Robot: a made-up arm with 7 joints.
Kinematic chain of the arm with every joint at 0, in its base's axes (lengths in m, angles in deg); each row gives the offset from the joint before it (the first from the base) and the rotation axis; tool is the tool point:
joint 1: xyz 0 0 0 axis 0 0.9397 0.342
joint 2: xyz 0 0 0 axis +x
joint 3: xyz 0 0 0 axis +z
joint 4: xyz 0.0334 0 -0.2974 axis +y
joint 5: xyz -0.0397 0 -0.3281 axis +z
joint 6: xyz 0 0 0 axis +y
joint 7: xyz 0 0 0 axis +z
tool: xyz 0 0 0
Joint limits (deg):
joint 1: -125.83..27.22
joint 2: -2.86..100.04
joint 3: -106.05..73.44
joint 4: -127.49..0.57
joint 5: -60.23..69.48
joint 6: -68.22..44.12
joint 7: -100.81..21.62
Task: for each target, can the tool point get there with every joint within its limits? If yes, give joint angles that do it. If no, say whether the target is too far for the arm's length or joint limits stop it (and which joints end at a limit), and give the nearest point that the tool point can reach.
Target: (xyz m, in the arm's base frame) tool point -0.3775 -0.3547 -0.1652
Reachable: no: joint limits stop it (at a limit: joint 1, joint 3) | nearest point -0.1833 -0.3243 -0.2636 | short by 0.220 m
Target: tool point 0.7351 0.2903 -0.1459
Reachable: no: too far | nearest point 0.5760 0.2275 -0.1143 | short by 0.174 m
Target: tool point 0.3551 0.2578 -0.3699
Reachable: yes | joints -19.85 5.96 52.33 -61.99 -20.67 -55.64 -37.48
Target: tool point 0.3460 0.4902 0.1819
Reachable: yes | joints -82.16 87.97 -67.42 -24.13 53.93 17.11 -89.11
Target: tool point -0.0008 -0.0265 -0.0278
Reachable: no: joint limits stop it (at a limit: joint 4) | nearest point -0.0071 -0.2367 -0.2483 | short by 0.305 m
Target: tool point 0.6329 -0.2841 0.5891
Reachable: no: too far | nearest point 0.4435 -0.1944 0.4016 | short by 0.281 m
